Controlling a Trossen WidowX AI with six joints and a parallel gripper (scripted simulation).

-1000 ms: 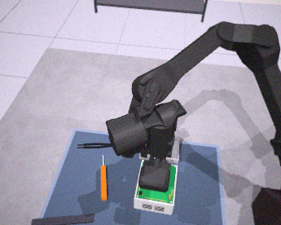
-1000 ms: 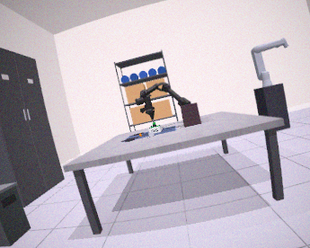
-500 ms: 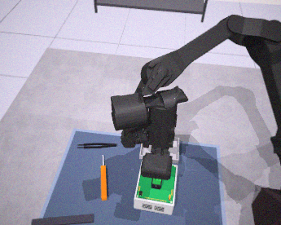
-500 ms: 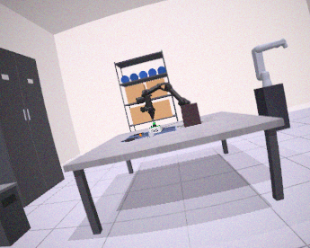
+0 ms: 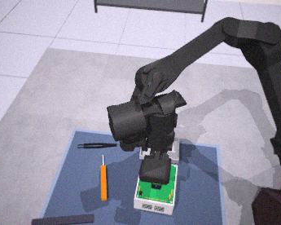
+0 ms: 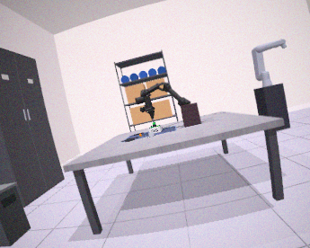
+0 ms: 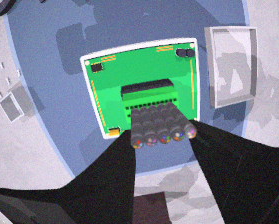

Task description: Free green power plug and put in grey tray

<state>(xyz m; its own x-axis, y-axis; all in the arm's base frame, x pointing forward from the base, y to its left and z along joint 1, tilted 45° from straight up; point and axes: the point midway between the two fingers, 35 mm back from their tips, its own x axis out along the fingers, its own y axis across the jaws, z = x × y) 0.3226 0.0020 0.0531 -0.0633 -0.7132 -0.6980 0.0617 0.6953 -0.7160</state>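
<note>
The green power plug is 4 cm below my gripper tip. Round my gripper tip: blue mat: 12 cm below, 5 cm ahead; then dark bar: 22 cm ahead, 12 cm to the left, 12 cm below.
</note>
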